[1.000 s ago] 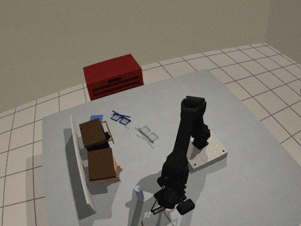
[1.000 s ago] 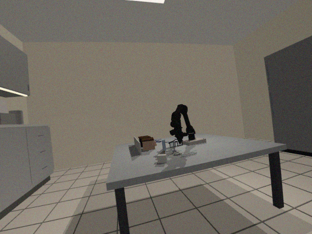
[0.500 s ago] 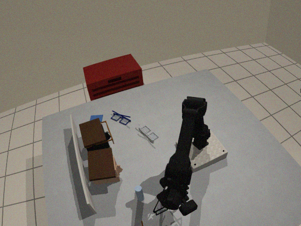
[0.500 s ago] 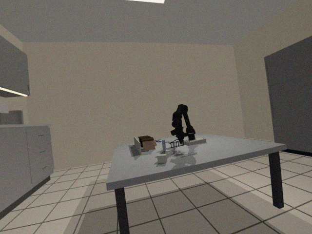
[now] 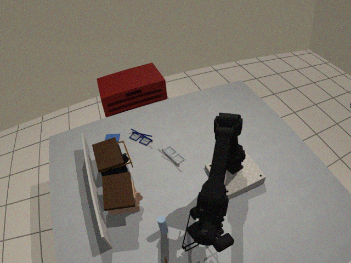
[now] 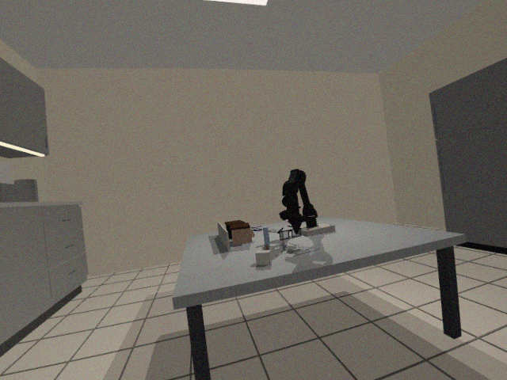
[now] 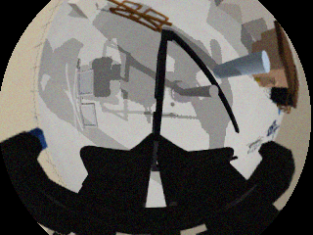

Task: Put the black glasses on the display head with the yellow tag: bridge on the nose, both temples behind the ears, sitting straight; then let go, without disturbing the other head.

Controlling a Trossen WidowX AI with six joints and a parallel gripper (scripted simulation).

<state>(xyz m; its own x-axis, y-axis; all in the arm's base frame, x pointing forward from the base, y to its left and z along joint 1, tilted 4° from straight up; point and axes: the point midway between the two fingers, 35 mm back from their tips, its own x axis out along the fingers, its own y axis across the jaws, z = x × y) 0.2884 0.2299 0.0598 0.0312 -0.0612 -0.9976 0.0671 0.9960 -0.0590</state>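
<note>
Now: gripper tip 6 cm short of the grey peg, 5 cm to the left of it and 3 cm above it. Also, from my gripper tip: light blue cylinder (14 cm to the right, 11 cm ahead, 1 cm below); then white board (47 cm to the right, 27 cm ahead).
</note>
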